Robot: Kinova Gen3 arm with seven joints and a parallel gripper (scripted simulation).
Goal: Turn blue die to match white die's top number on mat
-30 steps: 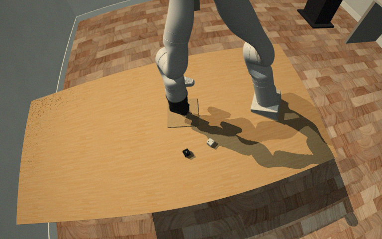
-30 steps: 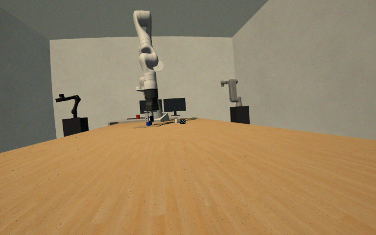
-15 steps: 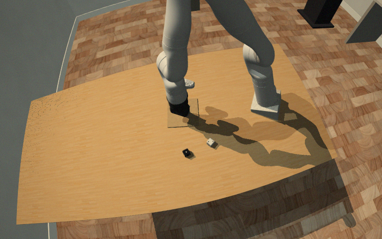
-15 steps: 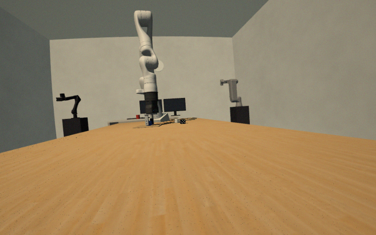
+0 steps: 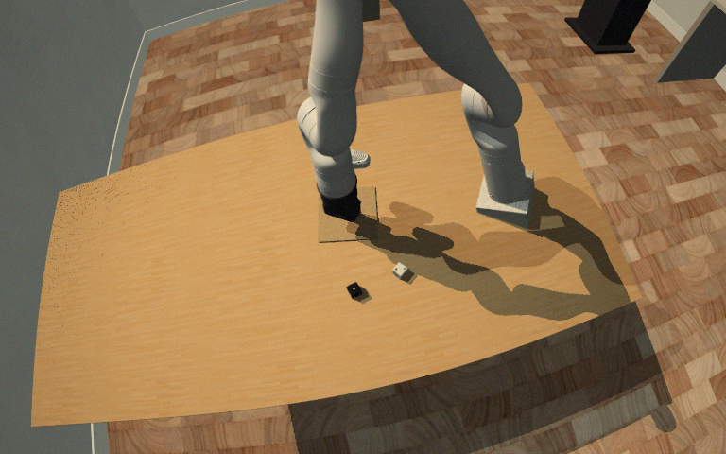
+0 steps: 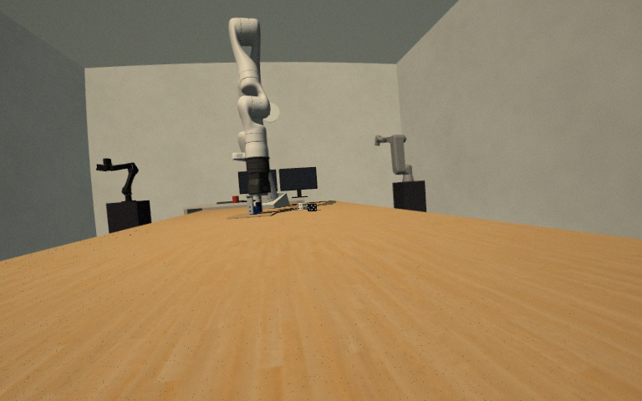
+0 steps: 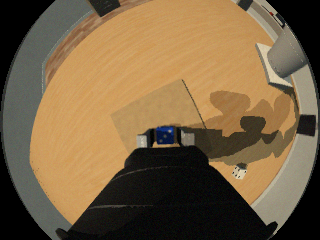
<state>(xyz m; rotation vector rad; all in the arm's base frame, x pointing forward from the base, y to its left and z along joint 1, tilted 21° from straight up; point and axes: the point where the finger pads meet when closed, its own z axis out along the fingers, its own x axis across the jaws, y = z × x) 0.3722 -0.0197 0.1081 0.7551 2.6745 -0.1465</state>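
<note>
Right now my hand is 1 cm above the blue die. Round my hand: tan mat: 2 cm below; then black die: 19 cm to the left, 3 cm ahead, 1 cm below; then white die: 17 cm to the left, 8 cm behind, 1 cm below.
</note>
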